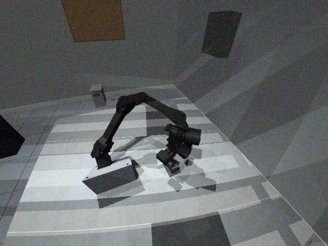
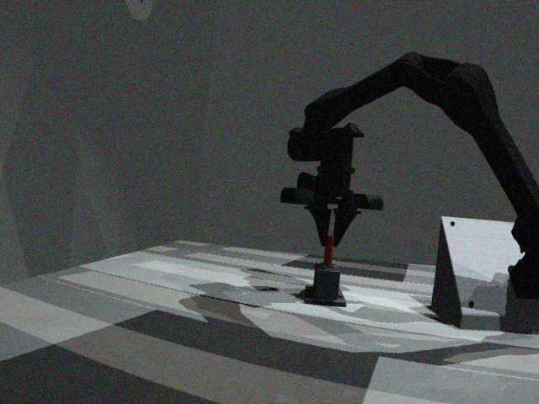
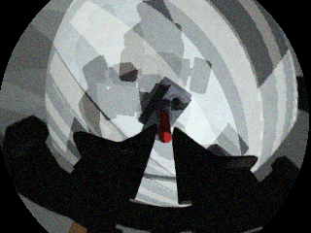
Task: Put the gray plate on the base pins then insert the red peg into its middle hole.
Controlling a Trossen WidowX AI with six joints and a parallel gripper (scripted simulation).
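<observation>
Now: the red peg 20 mm below my gripper tip. From my gripper tip the other things lie so: base (90 mm below); gray plate (50 mm below).
</observation>
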